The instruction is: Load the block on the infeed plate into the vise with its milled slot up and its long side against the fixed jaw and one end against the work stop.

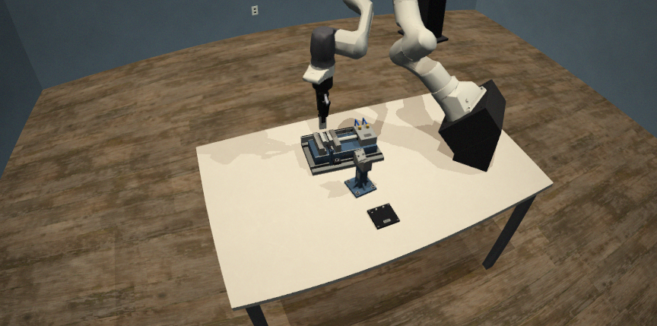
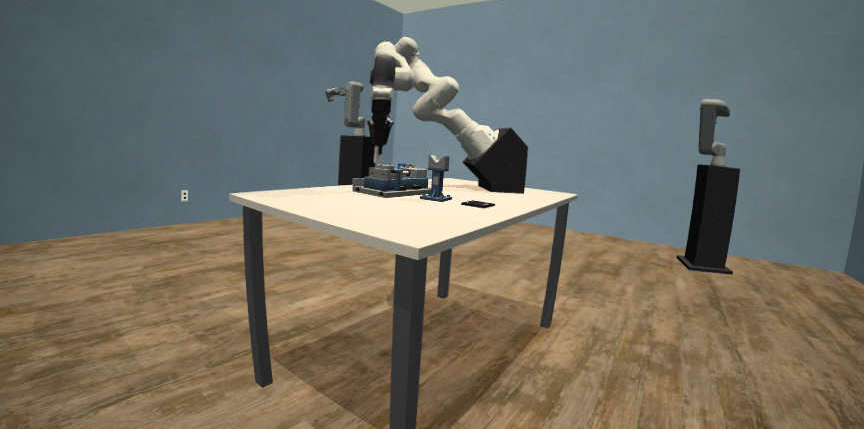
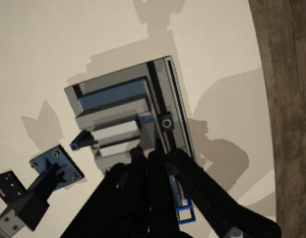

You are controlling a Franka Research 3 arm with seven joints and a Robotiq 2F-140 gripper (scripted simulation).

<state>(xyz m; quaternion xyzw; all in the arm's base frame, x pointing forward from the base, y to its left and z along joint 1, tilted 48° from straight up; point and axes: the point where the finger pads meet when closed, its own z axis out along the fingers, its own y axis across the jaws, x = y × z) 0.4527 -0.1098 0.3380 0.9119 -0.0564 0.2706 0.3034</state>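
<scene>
The part is 1 cm ahead of my hand, 4 cm to the left of it and 5 cm below it. The rest, counted from my hand: black infeed plate: 2 cm ahead, 42 cm to the left, 14 cm below; then vise: 5 cm behind, 7 cm to the left, 11 cm below; then air cylinder: 14 cm behind, 9 cm to the left, 7 cm below.
</scene>
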